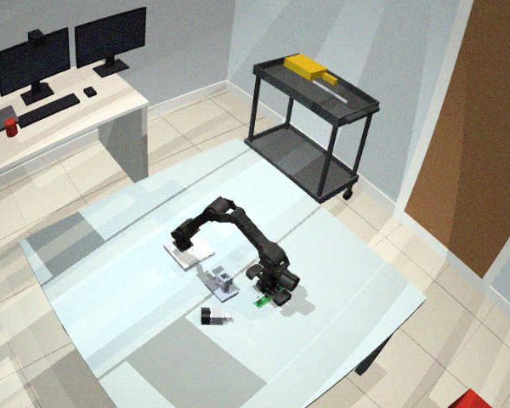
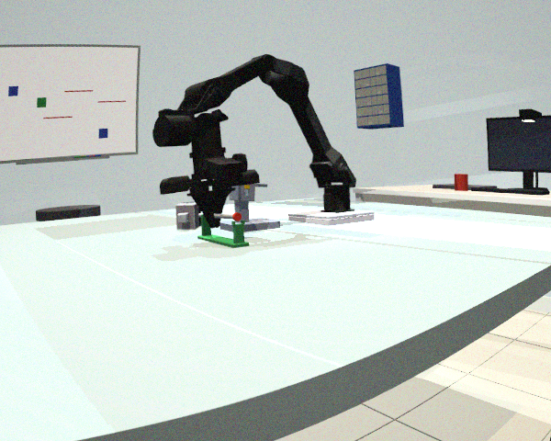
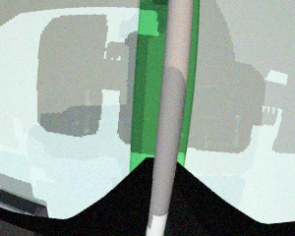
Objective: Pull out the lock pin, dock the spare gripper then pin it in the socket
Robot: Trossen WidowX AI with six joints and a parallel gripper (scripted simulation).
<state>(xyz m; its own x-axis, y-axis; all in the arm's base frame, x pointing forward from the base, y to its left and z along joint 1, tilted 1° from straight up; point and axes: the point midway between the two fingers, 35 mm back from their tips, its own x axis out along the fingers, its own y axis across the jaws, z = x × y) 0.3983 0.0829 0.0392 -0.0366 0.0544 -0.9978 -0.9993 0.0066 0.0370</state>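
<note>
The green cradle is 2 cm to the left of my gripper tip. The rest, counted from my gripper tip: grey mount 13 cm behind, 10 cm to the right, 3 cm above; then spare gripper 21 cm to the right, 4 cm behind.
</note>
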